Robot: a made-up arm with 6 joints. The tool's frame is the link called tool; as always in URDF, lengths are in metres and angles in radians. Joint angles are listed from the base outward.
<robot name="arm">
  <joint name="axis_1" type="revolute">
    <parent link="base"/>
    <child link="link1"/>
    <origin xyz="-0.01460 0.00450 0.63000" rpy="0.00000 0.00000 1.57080"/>
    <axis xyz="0 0 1"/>
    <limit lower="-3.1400" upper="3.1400"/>
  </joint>
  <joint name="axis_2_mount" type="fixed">
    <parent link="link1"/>
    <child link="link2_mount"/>
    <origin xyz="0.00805 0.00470 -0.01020"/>
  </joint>
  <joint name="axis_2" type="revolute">
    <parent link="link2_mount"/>
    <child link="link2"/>
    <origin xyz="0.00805 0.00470 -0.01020" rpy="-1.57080 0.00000 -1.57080"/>
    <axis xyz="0 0 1"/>
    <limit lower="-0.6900" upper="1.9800"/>
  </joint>
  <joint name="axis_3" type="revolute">
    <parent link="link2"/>
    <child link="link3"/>
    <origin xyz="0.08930 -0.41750 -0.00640" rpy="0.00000 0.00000 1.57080"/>
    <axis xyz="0 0 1"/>
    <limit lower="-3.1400" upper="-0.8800"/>
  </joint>
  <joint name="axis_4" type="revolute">
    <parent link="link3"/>
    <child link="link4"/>
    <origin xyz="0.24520 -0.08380 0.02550" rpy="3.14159 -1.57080 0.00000"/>
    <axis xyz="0 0 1"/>
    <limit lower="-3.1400" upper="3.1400"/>
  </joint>
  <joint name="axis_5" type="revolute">
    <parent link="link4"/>
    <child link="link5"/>
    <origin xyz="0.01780 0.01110 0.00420" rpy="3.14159 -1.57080 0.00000"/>
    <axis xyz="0 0 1"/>
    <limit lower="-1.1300" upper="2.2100"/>
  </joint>
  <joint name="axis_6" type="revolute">
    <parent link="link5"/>
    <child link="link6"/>
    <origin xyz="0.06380 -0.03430 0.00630" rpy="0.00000 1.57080 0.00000"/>
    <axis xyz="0 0 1"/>
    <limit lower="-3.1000" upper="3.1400"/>
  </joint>
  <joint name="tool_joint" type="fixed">
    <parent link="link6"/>
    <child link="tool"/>
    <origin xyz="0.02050 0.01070 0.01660" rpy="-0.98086 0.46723 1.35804"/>
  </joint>
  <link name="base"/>
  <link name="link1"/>
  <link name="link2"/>
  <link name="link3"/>
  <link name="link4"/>
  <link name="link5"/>
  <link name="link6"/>
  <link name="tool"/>
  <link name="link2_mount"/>
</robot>
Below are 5 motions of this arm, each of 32 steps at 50 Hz.
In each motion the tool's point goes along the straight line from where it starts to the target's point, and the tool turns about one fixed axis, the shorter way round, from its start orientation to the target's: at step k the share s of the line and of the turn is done. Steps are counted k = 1, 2, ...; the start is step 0. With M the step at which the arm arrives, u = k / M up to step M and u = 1 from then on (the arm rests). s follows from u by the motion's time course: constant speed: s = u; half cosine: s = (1 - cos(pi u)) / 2; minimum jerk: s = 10 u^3 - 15 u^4 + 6 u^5.
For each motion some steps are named. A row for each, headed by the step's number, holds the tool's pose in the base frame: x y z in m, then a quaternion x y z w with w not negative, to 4 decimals.
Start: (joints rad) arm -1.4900 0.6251 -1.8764 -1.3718 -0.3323 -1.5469
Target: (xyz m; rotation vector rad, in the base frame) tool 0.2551 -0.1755 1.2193 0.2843 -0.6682 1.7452
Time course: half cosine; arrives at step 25
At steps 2, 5, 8, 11, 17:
2: 0.1620 -0.6038 0.8888 0.2422 -0.6432 0.4170 0.5947
5: 0.1695 -0.5691 0.9156 0.2344 -0.6194 0.4491 0.5998
8: 0.1825 -0.5096 0.9614 0.2201 -0.5761 0.5023 0.6061
11: 0.1989 -0.4338 1.0199 0.2003 -0.5168 0.5666 0.6098
17: 0.2331 -0.2765 1.1414 0.1544 -0.3810 0.6848 0.6018

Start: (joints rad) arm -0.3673 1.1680 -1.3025 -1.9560 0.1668 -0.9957
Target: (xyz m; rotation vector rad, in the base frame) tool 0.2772 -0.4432 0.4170 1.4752 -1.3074 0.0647
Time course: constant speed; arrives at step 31
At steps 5, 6, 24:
5: 0.4602 -0.1664 0.3746 0.7433 -0.3229 0.1728 0.5598
6: 0.4532 -0.1770 0.3762 0.7399 -0.3324 0.1674 0.5604
24: 0.3265 -0.3687 0.4056 0.6619 -0.4949 0.0673 0.5589

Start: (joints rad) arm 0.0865 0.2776 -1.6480 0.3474 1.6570 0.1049
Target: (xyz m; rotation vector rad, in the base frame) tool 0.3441 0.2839 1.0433 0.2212 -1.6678 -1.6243
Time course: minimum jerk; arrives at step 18
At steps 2, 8, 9, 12, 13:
2: 0.4305 0.1093 0.9536 -0.0595 -0.7339 -0.5629 0.3755
8: 0.3968 0.1773 0.9886 -0.0024 -0.7065 -0.5951 0.3830
9: 0.3878 0.1956 0.9979 0.0130 -0.6985 -0.6032 0.3847
12: 0.3624 0.2468 1.0243 0.0560 -0.6748 -0.6248 0.3887
13: 0.3559 0.2601 1.0311 0.0671 -0.6684 -0.6301 0.3895

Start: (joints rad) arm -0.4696 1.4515 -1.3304 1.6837 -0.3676 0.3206
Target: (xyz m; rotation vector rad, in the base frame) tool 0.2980 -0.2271 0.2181 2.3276 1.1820 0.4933
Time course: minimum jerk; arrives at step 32
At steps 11, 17, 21, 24, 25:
11: 0.3674 -0.2248 0.2386 0.8293 0.3838 0.2086 0.3484
17: 0.3376 -0.2258 0.2298 0.8400 0.4053 0.1968 0.3024
21: 0.3182 -0.2264 0.2241 0.8457 0.4186 0.1888 0.2721
24: 0.3073 -0.2268 0.2208 0.8484 0.4258 0.1842 0.2548
25: 0.3046 -0.2269 0.2200 0.8490 0.4276 0.1831 0.2505

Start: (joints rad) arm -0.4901 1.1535 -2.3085 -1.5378 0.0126 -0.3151
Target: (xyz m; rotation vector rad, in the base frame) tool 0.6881 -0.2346 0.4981 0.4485 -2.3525 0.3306
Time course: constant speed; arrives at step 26
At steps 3, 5, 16, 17, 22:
3: 0.6790 -0.2739 0.6241 0.3807 -0.8573 0.2653 0.2229
5: 0.6798 -0.2705 0.6131 0.3637 -0.8648 0.2541 0.2352
16: 0.6841 -0.2517 0.5529 0.2664 -0.8961 0.1896 0.3001
17: 0.6845 -0.2500 0.5474 0.2572 -0.8982 0.1836 0.3057
22: 0.6865 -0.2414 0.5200 0.2110 -0.9062 0.1529 0.3331

